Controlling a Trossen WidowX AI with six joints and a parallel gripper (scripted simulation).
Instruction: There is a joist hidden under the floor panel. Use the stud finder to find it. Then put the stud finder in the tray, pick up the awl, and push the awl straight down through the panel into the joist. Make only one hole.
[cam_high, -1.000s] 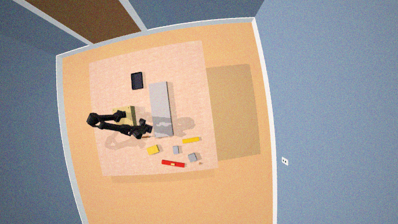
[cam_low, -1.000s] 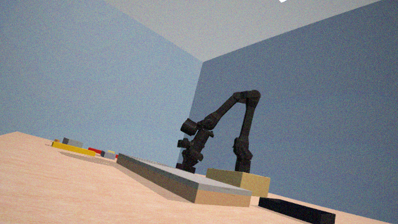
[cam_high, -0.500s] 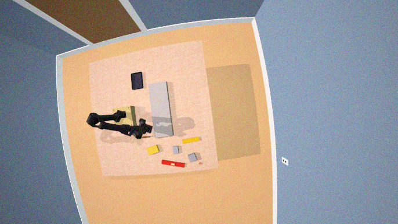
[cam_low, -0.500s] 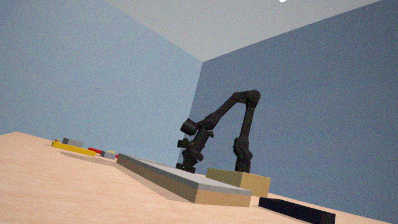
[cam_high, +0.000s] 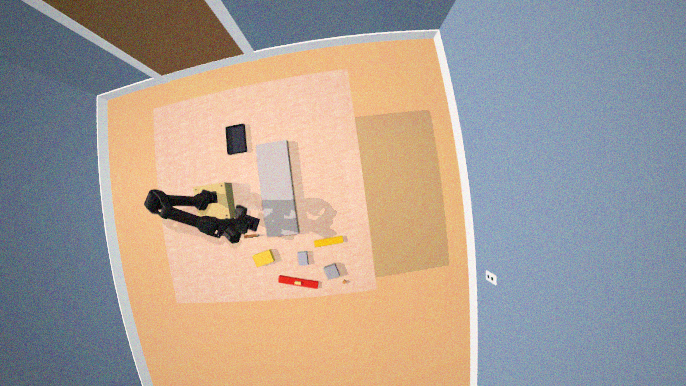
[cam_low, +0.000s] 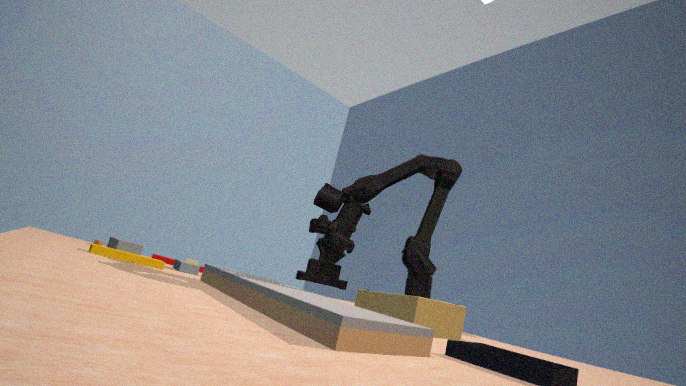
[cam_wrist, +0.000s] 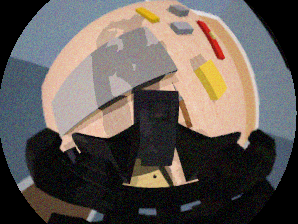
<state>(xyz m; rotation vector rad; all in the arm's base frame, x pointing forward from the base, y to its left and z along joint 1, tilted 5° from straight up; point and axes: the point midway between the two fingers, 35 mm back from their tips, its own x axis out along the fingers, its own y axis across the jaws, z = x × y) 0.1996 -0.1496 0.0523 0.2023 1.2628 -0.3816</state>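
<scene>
Right now the awl is 80 mm to the right of my gripper tip and 80 mm below it. From my gripper tip the other things lie so: green light: 20 mm ahead, 10 mm to the right, 30 mm above; then stud finder: 20 mm above; then yellow block: 40 mm ahead, 220 mm to the right, 70 mm below.
</scene>
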